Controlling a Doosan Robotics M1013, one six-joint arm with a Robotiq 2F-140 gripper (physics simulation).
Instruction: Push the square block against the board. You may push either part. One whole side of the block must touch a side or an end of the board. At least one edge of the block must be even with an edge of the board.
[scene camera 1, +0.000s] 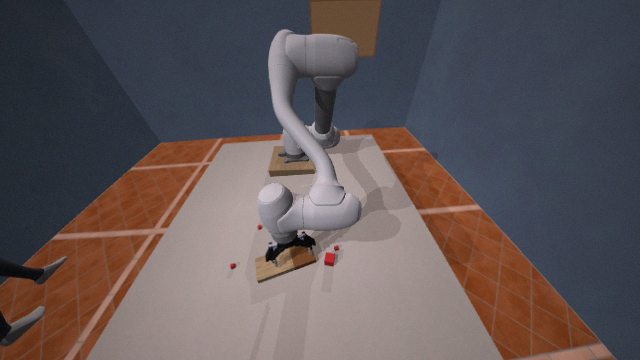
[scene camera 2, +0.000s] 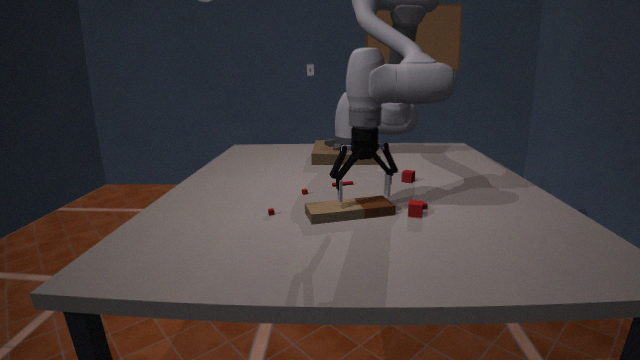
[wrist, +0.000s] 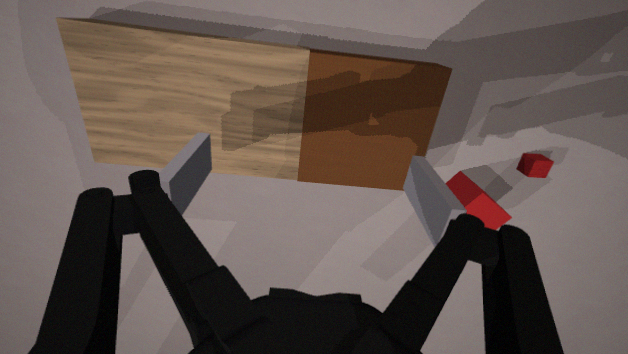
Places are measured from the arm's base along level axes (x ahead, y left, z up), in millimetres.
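Pixels of known places: gripper, fingertip midpoint: (scene camera 1: 293, 258) (scene camera 2: 363, 197) (wrist: 311, 162); arm's base at its link origin: (scene camera 1: 295, 155).
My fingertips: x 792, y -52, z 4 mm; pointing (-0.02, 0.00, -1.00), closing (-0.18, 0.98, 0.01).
For each thing: its top centre in the pictures, then the offset to it from my fingertips.
- light wooden board at its top centre: (wrist: 194, 110) (scene camera 2: 333, 206) (scene camera 1: 274, 262) dz -24, dx -4, dy -90 mm
- darker brown square block at its top centre: (wrist: 367, 130) (scene camera 2: 374, 201) (scene camera 1: 302, 253) dz -24, dx -28, dy +36 mm
The light wooden board (scene camera 1: 265, 273) (scene camera 2: 327, 212) (wrist: 175, 90) lies flat on the table. The darker brown square block (scene camera 1: 303, 259) (scene camera 2: 377, 206) (wrist: 360, 150) lies against its right end. In the wrist view no gap shows between them, and their far and near long edges look even. My gripper (scene camera 1: 293, 258) (scene camera 2: 364, 197) (wrist: 311, 162) is open and empty, pointing down above the two parts, one finger on the board's side and the other on the block's side. Whether the fingertips touch them cannot be told.
A red cube (scene camera 1: 329, 259) (scene camera 2: 415, 209) (wrist: 485, 205) and a smaller one (scene camera 1: 336, 247) (wrist: 535, 165) lie right of the block. Small red cubes (scene camera 1: 232, 266) (scene camera 2: 271, 212) (scene camera 2: 304, 191) lie left. A red stick (scene camera 2: 342, 183) and another red cube (scene camera 2: 408, 176) lie behind.
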